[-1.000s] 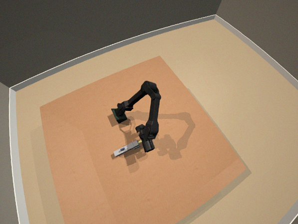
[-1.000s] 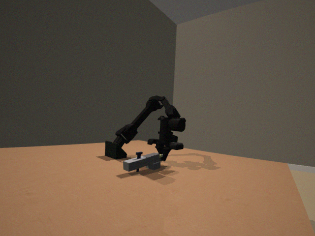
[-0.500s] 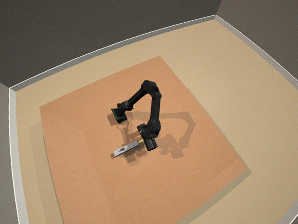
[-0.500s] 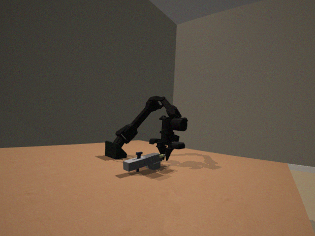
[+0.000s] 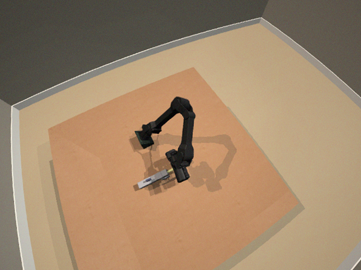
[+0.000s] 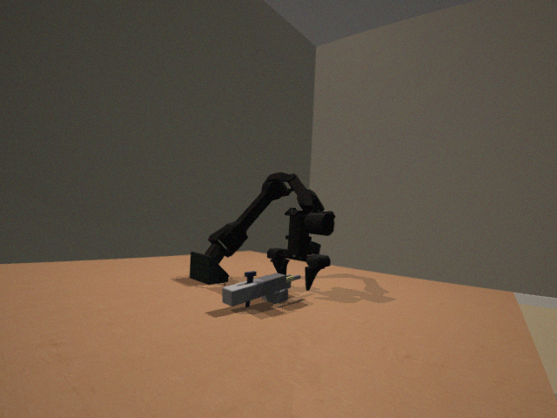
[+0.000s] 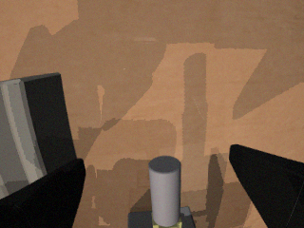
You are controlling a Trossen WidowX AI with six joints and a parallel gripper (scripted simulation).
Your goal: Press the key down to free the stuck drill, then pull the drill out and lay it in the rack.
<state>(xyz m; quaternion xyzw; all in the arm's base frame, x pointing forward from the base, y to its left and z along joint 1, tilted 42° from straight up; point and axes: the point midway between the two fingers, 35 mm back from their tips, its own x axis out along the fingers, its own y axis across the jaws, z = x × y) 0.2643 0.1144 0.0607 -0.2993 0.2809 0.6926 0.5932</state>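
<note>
My gripper tip is now 50 mm to the left of the drill and 30 mm below it. From my gripper tip the other things lie so: dark t-shaped key: 10 mm ahead, 180 mm to the right, 30 mm above; then light grey holder block: 10 mm ahead, 150 mm to the right, 10 mm above; then ribbed grey rack: 80 mm behind, 10 mm to the left.
</note>
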